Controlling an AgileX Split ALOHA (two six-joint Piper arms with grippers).
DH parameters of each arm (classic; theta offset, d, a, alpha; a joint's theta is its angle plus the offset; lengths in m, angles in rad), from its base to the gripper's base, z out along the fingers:
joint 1: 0 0.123 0 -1.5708
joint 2: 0.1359 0 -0.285 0
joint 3: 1.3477 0 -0.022 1.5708
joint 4: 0 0.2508 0 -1.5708
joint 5: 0 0 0.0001 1.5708
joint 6: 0 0.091 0 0
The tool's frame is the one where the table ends.
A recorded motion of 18 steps. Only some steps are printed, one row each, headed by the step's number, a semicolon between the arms.
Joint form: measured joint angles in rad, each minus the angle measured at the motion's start. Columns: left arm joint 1, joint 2, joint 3, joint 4, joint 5, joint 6; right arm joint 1, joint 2, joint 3, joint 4, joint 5, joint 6.
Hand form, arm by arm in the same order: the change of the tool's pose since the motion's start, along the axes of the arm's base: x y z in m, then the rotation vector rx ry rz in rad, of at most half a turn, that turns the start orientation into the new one. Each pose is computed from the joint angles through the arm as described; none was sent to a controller.
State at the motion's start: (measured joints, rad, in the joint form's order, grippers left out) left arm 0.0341 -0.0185 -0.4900 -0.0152 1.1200 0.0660; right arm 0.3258 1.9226 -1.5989 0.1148 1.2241 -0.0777
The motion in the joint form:
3: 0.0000 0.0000 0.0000 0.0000 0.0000 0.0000; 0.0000 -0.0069 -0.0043 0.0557 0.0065 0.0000
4: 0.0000 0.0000 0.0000 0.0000 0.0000 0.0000; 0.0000 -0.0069 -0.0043 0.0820 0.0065 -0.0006
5: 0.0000 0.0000 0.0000 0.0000 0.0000 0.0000; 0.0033 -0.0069 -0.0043 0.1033 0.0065 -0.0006
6: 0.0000 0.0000 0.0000 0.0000 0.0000 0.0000; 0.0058 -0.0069 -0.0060 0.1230 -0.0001 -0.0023
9: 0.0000 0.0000 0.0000 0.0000 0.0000 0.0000; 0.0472 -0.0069 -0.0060 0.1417 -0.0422 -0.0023
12: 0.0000 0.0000 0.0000 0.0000 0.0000 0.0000; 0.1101 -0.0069 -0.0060 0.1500 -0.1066 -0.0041
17: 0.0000 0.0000 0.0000 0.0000 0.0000 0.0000; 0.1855 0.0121 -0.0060 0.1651 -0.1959 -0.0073
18: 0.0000 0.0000 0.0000 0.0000 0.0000 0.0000; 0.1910 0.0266 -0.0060 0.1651 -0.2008 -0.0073
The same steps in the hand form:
3: 0.0000 0.0000 0.0000 0.0000 0.0000 0.0000; -0.0022 0.0043 0.0044 0.0531 0.0129 -0.0118
4: 0.0000 0.0000 0.0000 0.0000 0.0000 0.0000; -0.0029 0.0064 0.0048 0.0773 0.0210 -0.0172
5: 0.0000 0.0000 0.0000 0.0000 0.0000 0.0000; -0.0038 0.0093 0.0052 0.0969 0.0278 -0.0187
6: 0.0000 0.0000 0.0000 0.0000 0.0000 0.0000; -0.0039 0.0120 0.0061 0.1174 0.0259 -0.0200
9: 0.0000 0.0000 0.0000 0.0000 0.0000 0.0000; -0.0071 0.0295 0.0070 0.1464 -0.0050 0.0095
12: 0.0000 0.0000 0.0000 0.0000 0.0000 0.0000; -0.0130 0.0544 0.0082 0.1746 -0.0576 0.0600
17: 0.0000 0.0000 0.0000 0.0000 0.0000 0.0000; -0.0193 0.0859 0.0027 0.2126 -0.1107 0.1153
18: 0.0000 0.0000 0.0000 0.0000 0.0000 0.0000; -0.0185 0.0888 -0.0031 0.2082 -0.1017 0.1188

